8 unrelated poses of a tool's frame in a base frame.
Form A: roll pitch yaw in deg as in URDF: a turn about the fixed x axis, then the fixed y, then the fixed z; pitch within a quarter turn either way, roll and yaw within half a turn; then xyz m.
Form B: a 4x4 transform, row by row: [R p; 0 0 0 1], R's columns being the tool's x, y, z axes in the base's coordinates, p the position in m. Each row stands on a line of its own. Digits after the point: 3 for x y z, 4 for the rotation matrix.
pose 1, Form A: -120.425, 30.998, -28.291, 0.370, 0.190, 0.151
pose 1, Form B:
0.7548, -0.6311, 0.1790, 0.370
-0.4063, -0.2354, 0.8829, 0.190
-0.5150, -0.7391, -0.4341, 0.151
0, 0, 0, 1

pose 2, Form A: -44.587, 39.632, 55.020, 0.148, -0.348, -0.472
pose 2, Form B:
0.4415, -0.8402, -0.3147, 0.148
0.6310, 0.0414, 0.7747, -0.348
-0.6379, -0.5406, 0.5485, -0.472
0, 0, 0, 1

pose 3, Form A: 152.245, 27.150, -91.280, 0.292, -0.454, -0.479
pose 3, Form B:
-0.0199, -0.8895, -0.4566, 0.292
-0.8896, -0.1927, 0.4141, -0.454
-0.4563, 0.4144, -0.7874, -0.479
0, 0, 0, 1

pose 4, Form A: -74.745, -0.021, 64.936, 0.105, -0.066, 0.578
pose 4, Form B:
0.4236, -0.2382, -0.8740, 0.105
0.9058, 0.1118, 0.4086, -0.066
0.0004, -0.9648, 0.2631, 0.578
0, 0, 0, 1

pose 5, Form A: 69.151, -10.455, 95.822, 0.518, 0.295, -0.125
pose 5, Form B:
-0.0998, -0.3369, 0.9363, 0.518
0.9783, -0.2048, 0.0305, 0.295
0.1815, 0.9190, 0.3500, -0.125
0, 0, 0, 1

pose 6, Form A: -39.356, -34.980, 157.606, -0.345, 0.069, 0.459
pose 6, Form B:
-0.7576, -0.6307, 0.1683, -0.345
0.3122, -0.5764, -0.7552, 0.069
0.5733, -0.5196, 0.6335, 0.459
0, 0, 0, 1

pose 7, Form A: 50.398, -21.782, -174.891, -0.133, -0.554, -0.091
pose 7, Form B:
-0.9249, 0.3415, 0.1670, -0.133
-0.0827, -0.6095, 0.7885, -0.554
0.3711, 0.7155, 0.5919, -0.091
0, 0, 0, 1

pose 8, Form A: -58.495, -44.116, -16.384, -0.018, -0.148, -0.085
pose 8, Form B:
0.6888, 0.7168, -0.1085, -0.018
-0.2025, 0.3339, 0.9206, -0.148
0.6961, -0.6121, 0.3752, -0.085
0, 0, 0, 1

